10 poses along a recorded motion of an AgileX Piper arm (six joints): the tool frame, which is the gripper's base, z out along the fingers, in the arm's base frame.
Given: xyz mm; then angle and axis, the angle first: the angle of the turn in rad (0 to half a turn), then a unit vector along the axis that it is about.
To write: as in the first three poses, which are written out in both.
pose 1, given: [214.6, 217.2, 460.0, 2.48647, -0.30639, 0.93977, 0.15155]
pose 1, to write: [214.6, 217.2, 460.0, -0.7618, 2.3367, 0.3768]
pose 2, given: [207.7, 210.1, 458.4, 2.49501, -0.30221, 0.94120, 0.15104]
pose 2, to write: [207.7, 210.1, 458.4, -0.7540, 2.3483, 0.3768]
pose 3, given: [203.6, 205.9, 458.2, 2.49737, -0.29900, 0.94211, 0.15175]
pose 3, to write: [203.6, 205.9, 458.2, -0.7467, 2.3528, 0.3790]
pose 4, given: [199.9, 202.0, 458.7, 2.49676, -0.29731, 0.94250, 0.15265]
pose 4, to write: [199.9, 202.0, 458.7, -0.7423, 2.3532, 0.3811]
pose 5, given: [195.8, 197.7, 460.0, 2.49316, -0.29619, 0.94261, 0.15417]
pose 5, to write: [195.8, 197.7, 460.0, -0.7384, 2.3501, 0.3844]
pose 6, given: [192.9, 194.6, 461.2, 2.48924, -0.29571, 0.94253, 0.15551]
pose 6, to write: [192.9, 194.6, 461.2, -0.7361, 2.3462, 0.3871]
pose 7, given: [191.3, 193.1, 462.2, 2.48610, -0.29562, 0.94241, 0.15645]
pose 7, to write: [191.3, 193.1, 462.2, -0.7349, 2.3429, 0.3889]
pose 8, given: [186.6, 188.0, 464.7, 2.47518, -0.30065, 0.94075, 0.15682]
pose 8, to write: [186.6, 188.0, 464.7, -0.7442, 2.3285, 0.3882]
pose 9, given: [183.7, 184.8, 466.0, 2.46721, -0.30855, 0.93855, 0.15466]
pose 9, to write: [183.7, 184.8, 466.0, -0.7613, 2.3156, 0.3816]
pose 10, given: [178.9, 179.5, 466.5, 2.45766, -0.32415, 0.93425, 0.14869]
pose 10, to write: [178.9, 179.5, 466.5, -0.7966, 2.2961, 0.3654]
